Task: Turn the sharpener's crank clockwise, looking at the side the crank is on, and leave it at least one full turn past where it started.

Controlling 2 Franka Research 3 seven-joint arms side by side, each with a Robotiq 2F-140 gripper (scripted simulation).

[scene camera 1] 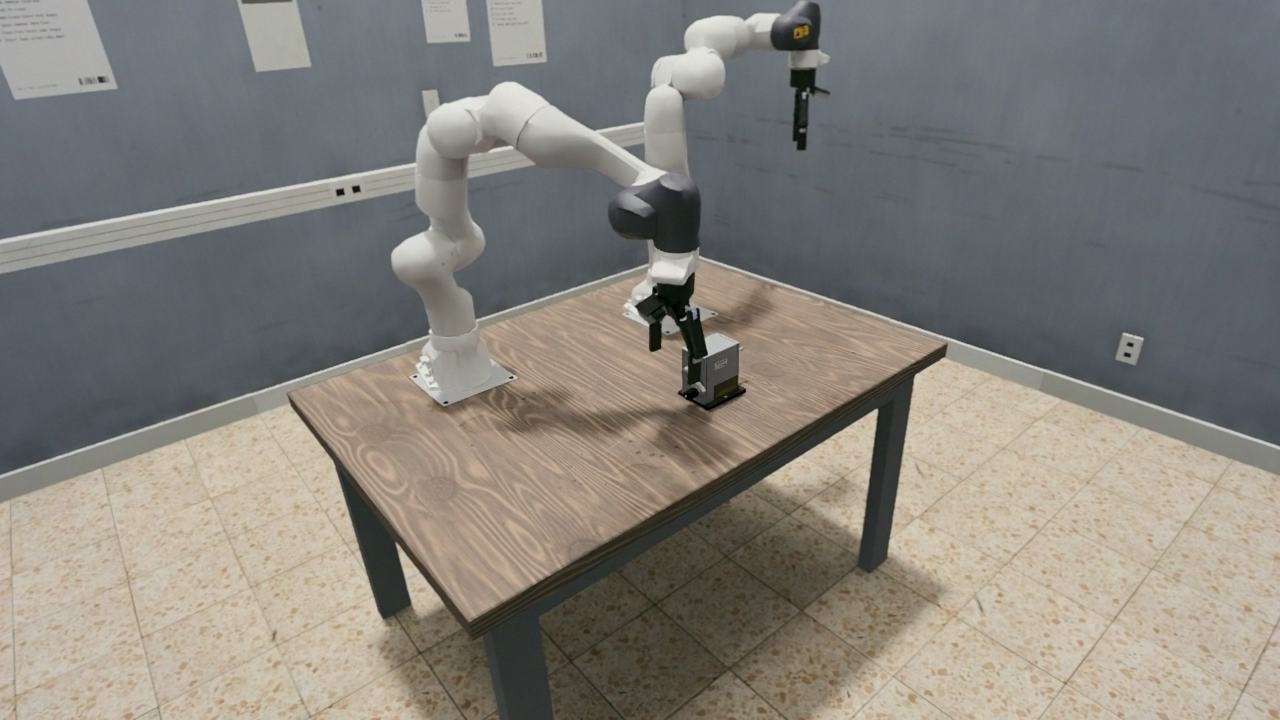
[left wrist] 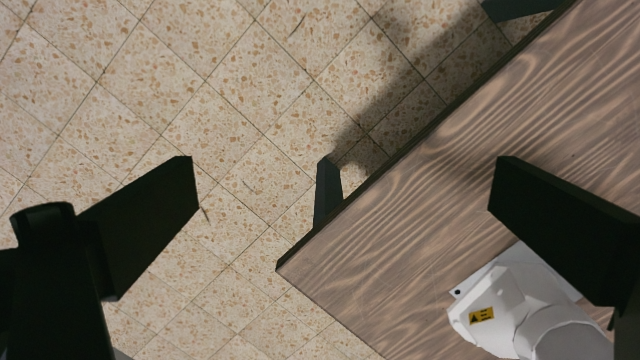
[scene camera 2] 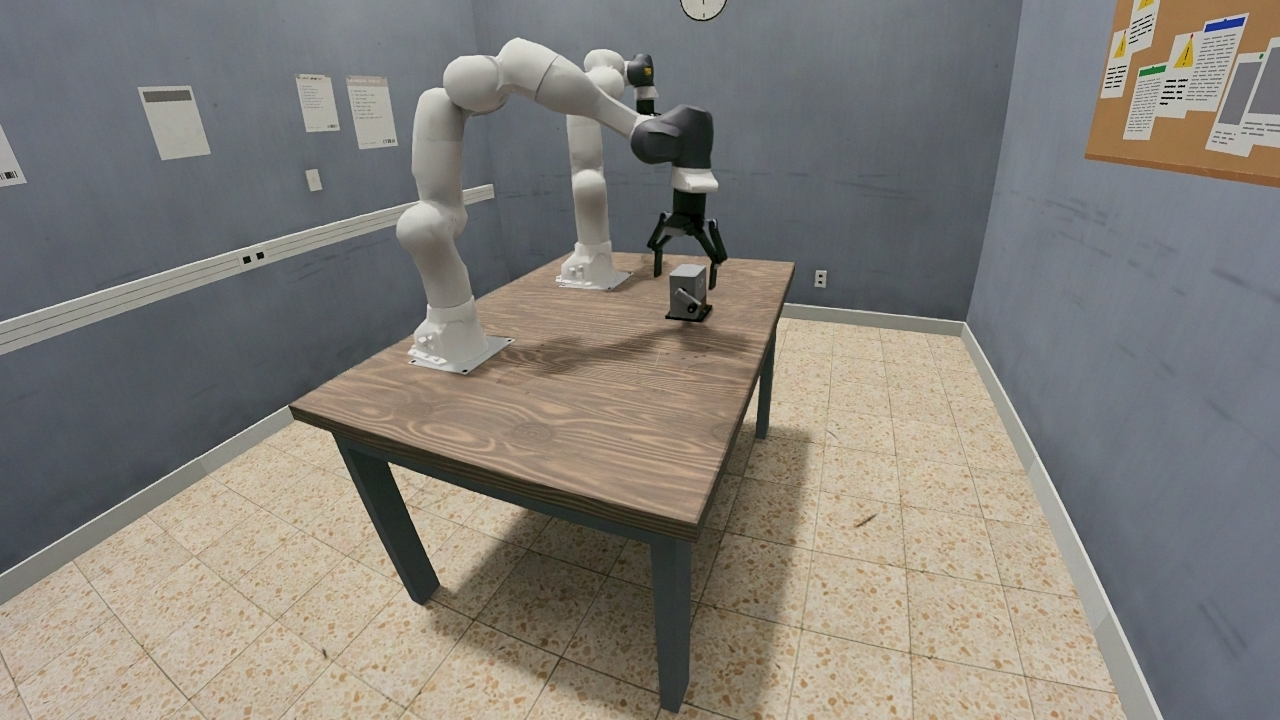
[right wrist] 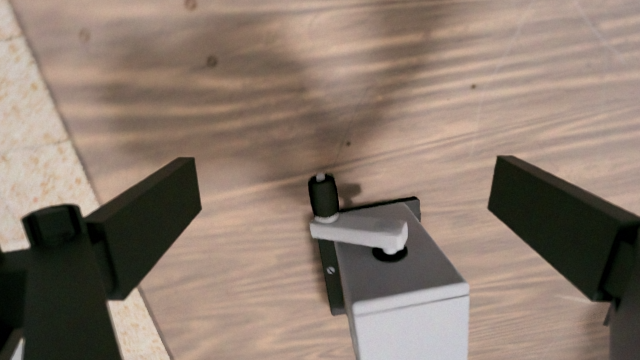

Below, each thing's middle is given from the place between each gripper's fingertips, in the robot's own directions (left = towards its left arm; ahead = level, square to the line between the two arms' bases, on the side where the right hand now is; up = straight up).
Now: right hand [scene camera 1: 674,365] 10 mm past the crank [right wrist: 384,231], 50 mm to the right of it and 90 mm above it.
I see my left gripper [scene camera 1: 798,145] 830 mm to the left of the crank, 550 mm short of it and 350 mm above it.
